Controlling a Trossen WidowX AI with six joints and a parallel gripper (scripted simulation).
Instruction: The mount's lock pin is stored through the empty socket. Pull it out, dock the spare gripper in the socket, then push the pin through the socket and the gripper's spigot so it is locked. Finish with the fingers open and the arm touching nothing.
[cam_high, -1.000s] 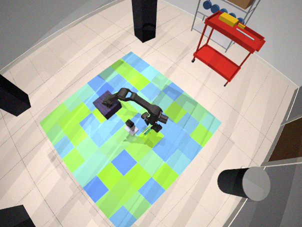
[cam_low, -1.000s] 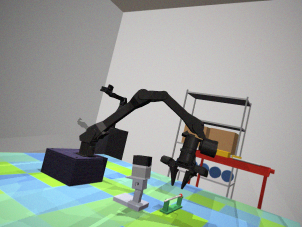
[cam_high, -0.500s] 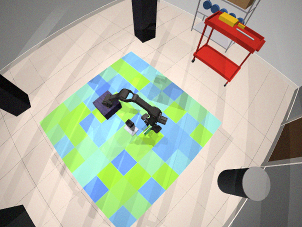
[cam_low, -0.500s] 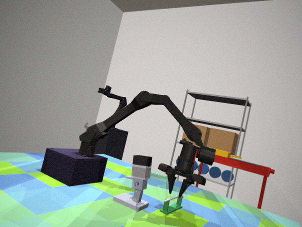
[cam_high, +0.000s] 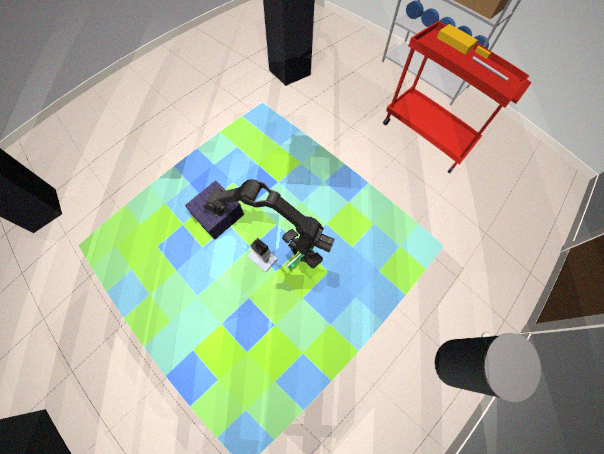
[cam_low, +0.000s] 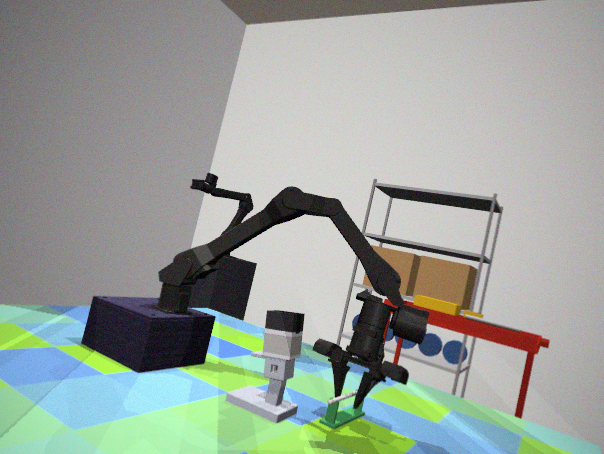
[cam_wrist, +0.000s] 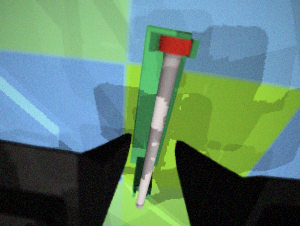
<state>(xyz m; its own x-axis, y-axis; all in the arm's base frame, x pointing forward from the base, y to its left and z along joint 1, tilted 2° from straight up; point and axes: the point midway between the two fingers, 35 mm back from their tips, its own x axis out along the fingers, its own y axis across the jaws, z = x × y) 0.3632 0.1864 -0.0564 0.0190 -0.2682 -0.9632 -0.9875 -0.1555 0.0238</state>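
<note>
Right now my gripper tip is 1 cm to the right of the green cradle and 1 cm above it. From my gripper tip the other things lie so: spare gripper 12 cm to the right, 10 cm above, 8 cm behind; grey mount 12 cm to the right, 9 cm behind, 2 cm above.
</note>
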